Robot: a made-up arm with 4 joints.
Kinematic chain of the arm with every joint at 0, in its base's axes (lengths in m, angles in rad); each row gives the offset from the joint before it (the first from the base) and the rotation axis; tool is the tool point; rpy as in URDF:
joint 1: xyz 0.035 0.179 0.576 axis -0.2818 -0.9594 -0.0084
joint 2: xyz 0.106 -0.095 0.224 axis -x
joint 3: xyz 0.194 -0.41 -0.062 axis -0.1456 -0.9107 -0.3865
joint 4: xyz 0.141 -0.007 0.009 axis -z
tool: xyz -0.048 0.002 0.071 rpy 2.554 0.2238 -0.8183
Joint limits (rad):
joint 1: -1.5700..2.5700
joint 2: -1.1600..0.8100
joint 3: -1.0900..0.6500
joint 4: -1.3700..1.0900
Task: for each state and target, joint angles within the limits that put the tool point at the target. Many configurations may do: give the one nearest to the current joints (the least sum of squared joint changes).
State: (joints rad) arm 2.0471 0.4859 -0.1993 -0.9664
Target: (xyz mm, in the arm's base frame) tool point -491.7 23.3 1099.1
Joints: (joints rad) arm 1.5720 0.6831 -0.4922 -0.2587
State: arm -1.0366 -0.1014 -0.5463 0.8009
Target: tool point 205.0 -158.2 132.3
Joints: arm -1.0618 -0.6018 -0.1753 0.5769
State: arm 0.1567 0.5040 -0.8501 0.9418
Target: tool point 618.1 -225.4 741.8
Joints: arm -0.4811 0.8100 -0.4568 1.0697
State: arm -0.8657 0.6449 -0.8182 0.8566
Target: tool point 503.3 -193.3 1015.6
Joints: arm -0.1273 0.8100 -0.1303 0.5989
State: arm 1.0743 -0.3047 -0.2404 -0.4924
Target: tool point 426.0 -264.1 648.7
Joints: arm 0.2273 -0.6984 0.0254 -0.4736
